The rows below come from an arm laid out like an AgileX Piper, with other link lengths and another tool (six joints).
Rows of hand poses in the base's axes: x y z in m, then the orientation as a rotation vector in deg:
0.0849 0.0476 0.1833 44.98 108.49 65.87
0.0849 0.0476 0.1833 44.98 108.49 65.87
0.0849 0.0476 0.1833 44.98 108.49 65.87
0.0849 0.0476 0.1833 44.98 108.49 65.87
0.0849 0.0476 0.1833 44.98 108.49 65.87
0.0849 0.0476 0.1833 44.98 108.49 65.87
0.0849 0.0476 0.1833 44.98 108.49 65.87
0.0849 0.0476 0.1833 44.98 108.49 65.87
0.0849 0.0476 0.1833 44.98 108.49 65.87
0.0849 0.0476 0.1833 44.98 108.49 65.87
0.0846 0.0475 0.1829 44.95 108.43 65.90
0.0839 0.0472 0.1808 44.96 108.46 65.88
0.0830 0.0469 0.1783 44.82 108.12 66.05
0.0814 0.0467 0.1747 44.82 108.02 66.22
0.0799 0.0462 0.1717 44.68 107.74 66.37
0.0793 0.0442 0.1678 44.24 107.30 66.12
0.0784 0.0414 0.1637 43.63 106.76 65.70
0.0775 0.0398 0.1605 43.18 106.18 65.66
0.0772 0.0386 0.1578 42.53 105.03 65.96
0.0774 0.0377 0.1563 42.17 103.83 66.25
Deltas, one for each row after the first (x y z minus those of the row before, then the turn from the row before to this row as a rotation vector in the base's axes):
0.0000 0.0000 0.0000 0.00 0.00 0.00
0.0000 0.0000 0.0000 0.00 0.00 0.00
0.0000 0.0000 0.0000 0.00 0.00 0.00
0.0000 0.0000 0.0000 0.00 0.00 0.00
0.0000 0.0000 0.0000 0.00 0.00 0.00
0.0000 0.0000 0.0000 0.00 0.00 0.00
0.0000 0.0000 0.0000 0.00 0.00 0.00
0.0000 0.0000 0.0000 0.00 0.00 0.00
0.0000 0.0000 0.0000 0.00 0.00 0.00
-0.0003 -0.0001 -0.0004 0.02 -0.06 0.00
-0.0007 -0.0003 -0.0021 -0.02 0.03 0.00
-0.0009 -0.0003 -0.0025 0.12 -0.33 -0.03
-0.0016 -0.0002 -0.0036 0.14 -0.07 0.03
-0.0015 -0.0005 -0.0030 0.10 -0.28 -0.01
-0.0006 -0.0020 -0.0039 -0.27 -0.58 -0.14
-0.0009 -0.0028 -0.0041 -0.43 -0.75 -0.19
-0.0009 -0.0016 -0.0032 -0.10 -0.68 -0.10
-0.0003 -0.0012 -0.0027 0.16 -1.21 -0.13
0.0002 -0.0009 -0.0015 0.29 -1.09 -0.29

